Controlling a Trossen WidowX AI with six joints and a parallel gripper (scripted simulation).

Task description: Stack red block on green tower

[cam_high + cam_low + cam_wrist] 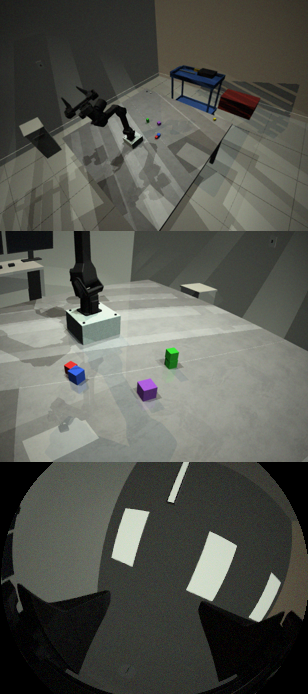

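Right now my gripper tip is 760 mm above the red block, 500 mm short of it and 100 mm to the left of it. Round my gripper tip: yellow block 1040 mm ahead, 760 mm below, 500 mm to the right; then purple block 760 mm below, 680 mm ahead, 20 mm to the right; then blue block 760 mm below, 530 mm ahead, 110 mm to the right.
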